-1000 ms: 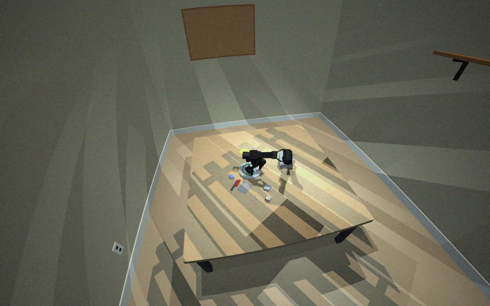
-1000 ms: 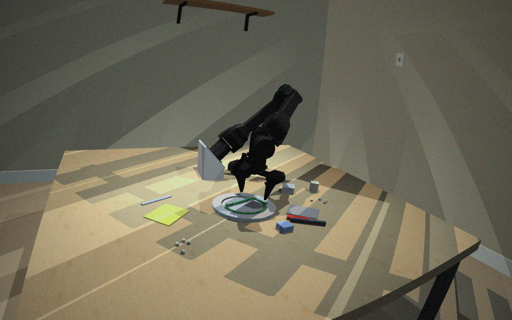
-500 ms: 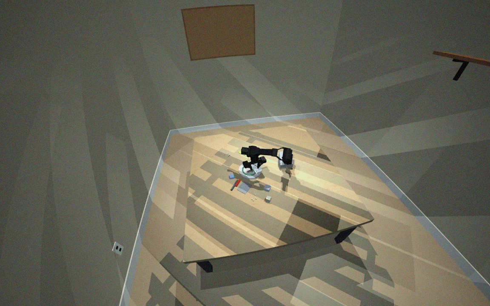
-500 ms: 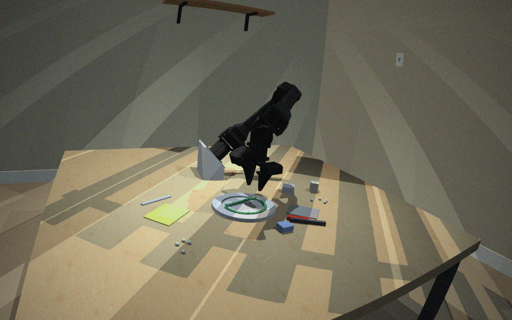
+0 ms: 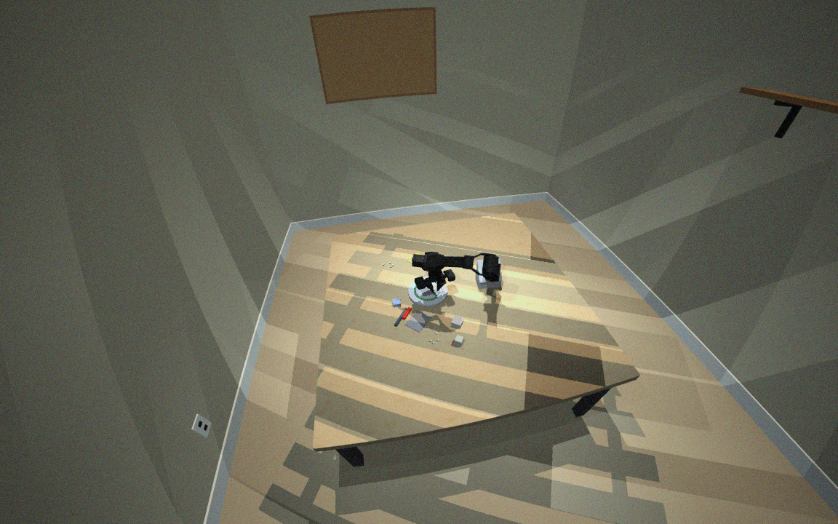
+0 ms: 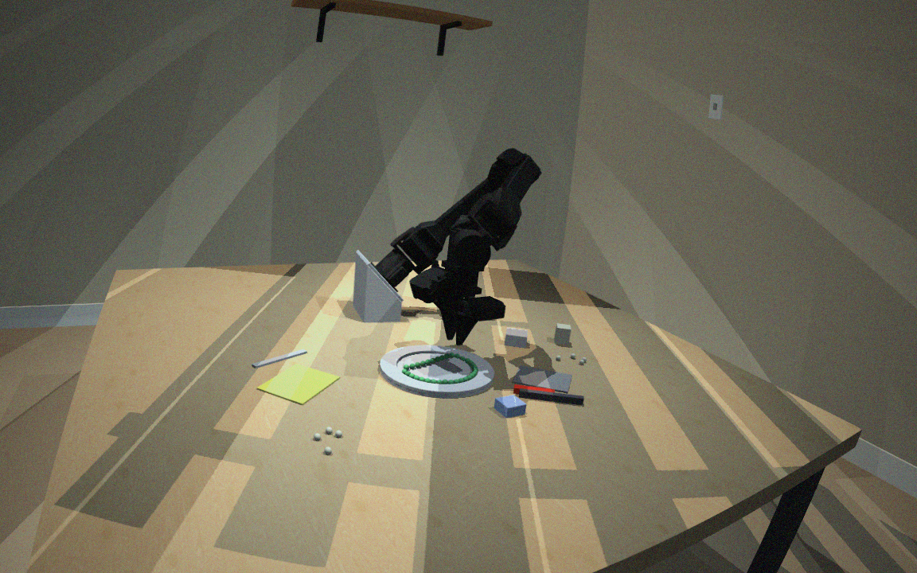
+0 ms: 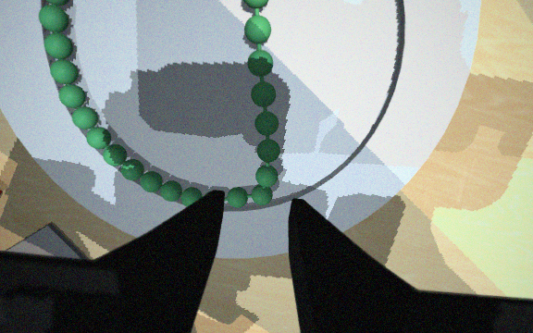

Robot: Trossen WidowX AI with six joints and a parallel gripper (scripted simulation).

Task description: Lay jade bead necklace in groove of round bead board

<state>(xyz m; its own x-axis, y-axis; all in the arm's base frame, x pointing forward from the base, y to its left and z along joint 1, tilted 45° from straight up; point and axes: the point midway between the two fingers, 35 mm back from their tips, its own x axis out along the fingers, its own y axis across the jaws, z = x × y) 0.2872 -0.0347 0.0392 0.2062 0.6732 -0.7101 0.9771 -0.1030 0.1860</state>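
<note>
The round grey bead board lies 5 cm to the right of my gripper tip, 3 cm below it and 2 cm ahead of it. From my gripper tip the other things lie so: grey plate 12 cm to the left, 12 cm ahead, 4 cm below; then blue block 19 cm ahead, 3 cm below, 1 cm to the right; then red and black pen 17 cm ahead, 7 cm to the left, 4 cm below.
</note>
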